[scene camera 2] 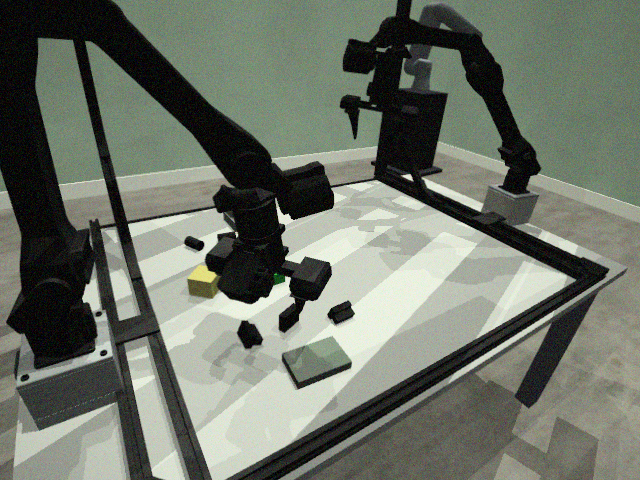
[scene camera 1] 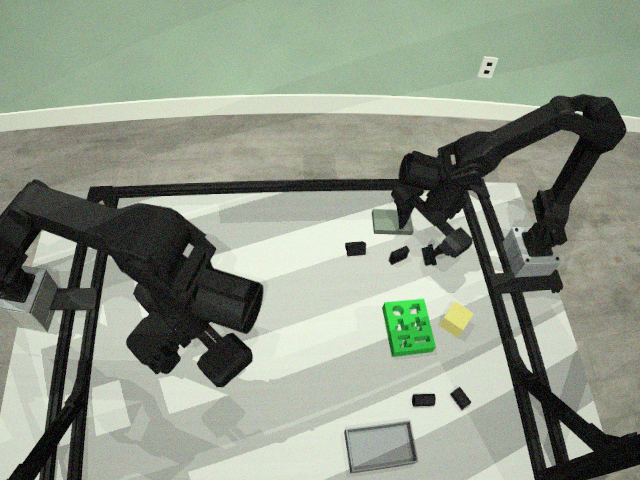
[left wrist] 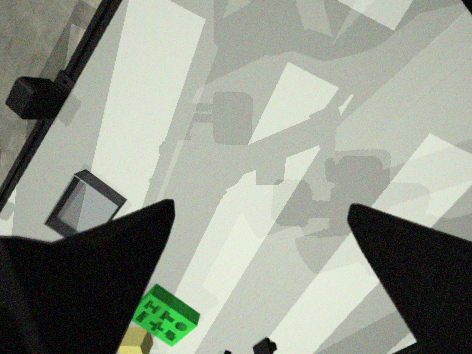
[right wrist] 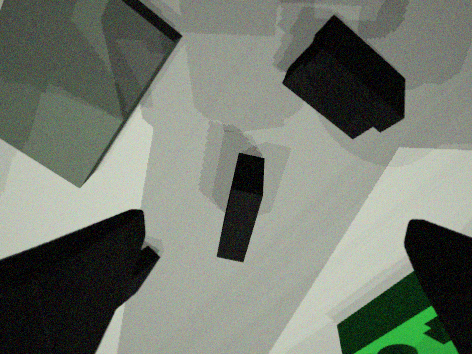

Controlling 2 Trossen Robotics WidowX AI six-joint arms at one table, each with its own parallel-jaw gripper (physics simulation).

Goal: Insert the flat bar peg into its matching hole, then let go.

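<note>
The black flat bar peg [scene camera 1: 398, 254] [scene camera 2: 288, 317] [right wrist: 240, 215] lies on the table. The green block [scene camera 1: 413, 351] [scene camera 2: 279, 279] [left wrist: 176, 303] [right wrist: 378, 307] has several shaped holes, including a narrow slot [scene camera 1: 422, 338]. My right gripper [scene camera 1: 419, 240] [right wrist: 274, 227] is open and empty above the table, with the bar between its spread fingers in the right wrist view. Its arm hides most of the green block in scene camera 2. My left gripper [scene camera 1: 191, 361] [left wrist: 260, 209] is open and empty, high above the table and away from the bar.
One black peg [scene camera 1: 355, 248] [scene camera 2: 341, 312] and another [scene camera 1: 429, 254] [scene camera 2: 249, 334] [right wrist: 345, 80] lie on either side of the bar. A grey-green plate [scene camera 1: 382, 229] [scene camera 2: 316, 361] lies close by. A yellow block [scene camera 1: 455, 319] [scene camera 2: 203, 282], two further pegs and a grey tray [scene camera 1: 346, 449] are also present.
</note>
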